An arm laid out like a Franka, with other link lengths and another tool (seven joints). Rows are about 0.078 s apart.
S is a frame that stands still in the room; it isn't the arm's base.
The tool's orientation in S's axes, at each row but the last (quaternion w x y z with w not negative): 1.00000 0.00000 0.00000 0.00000; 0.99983 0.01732 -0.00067 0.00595; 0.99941 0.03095 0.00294 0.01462; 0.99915 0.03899 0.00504 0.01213; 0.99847 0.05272 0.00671 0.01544
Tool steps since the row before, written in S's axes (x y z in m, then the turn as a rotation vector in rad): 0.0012 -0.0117 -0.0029 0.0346 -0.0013 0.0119; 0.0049 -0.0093 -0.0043 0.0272 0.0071 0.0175; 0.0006 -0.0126 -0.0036 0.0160 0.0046 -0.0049; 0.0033 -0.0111 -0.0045 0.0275 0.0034 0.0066; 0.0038 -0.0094 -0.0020 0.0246 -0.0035 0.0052
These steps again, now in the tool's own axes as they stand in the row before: 0.0012 -0.0117 -0.0029 0.0346 -0.0013 0.0119; 0.0048 -0.0095 -0.0040 0.0273 0.0074 0.0172; 0.0002 -0.0128 -0.0028 0.0162 0.0038 -0.0051; 0.0031 -0.0115 -0.0036 0.0275 0.0032 0.0066; 0.0035 -0.0097 -0.0009 0.0244 -0.0037 0.0059
